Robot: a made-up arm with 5 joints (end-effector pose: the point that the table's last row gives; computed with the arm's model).
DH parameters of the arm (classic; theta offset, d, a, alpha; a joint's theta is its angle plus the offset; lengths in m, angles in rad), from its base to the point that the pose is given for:
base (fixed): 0 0.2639 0.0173 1.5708
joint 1: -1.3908 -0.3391 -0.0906 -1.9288
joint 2: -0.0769 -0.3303 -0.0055 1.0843
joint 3: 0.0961 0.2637 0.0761 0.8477
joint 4: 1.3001 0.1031 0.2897 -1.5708
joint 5: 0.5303 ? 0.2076 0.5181
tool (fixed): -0.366 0.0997 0 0
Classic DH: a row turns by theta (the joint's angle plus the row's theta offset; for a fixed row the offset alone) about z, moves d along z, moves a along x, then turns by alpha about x.
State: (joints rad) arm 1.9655 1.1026 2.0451 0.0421 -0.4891
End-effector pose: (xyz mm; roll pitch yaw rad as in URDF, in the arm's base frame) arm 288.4 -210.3 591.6 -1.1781 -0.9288 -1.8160
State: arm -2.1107 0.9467 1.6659 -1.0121 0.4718
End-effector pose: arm 17.6 73.7 -110.8 2.5658 0.7905 0.1190
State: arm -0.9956 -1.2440 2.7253 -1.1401 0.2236
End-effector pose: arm 275.9 707.0 864.7 0.9615 -0.3286 1.9357
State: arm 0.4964 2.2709 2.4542 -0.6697 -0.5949
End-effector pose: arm 446.0 367.1 -178.5 -2.1469 -0.0156 -0.1483
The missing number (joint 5, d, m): 0.0802
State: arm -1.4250 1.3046 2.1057 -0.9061 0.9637
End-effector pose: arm 5.2 -142.8 106.8 2.2084 -0.3568 -0.7665
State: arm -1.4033 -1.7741 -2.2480 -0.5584 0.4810
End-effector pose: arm 589.8 272.5 944.0 -1.9149 -1.1050 -1.3699
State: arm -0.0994 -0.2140 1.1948 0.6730 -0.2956
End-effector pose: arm -40.4 -258.0 788.9 1.8048 -0.9855 -0.7245
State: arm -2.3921 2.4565 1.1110 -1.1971 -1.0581
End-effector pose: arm -69.2 809.1 90.4 -0.9869 0.5199 1.3123
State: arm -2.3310 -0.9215 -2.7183 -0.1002 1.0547
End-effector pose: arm 549.8 -172.1 168.1 2.3323 -0.8951 -0.8930
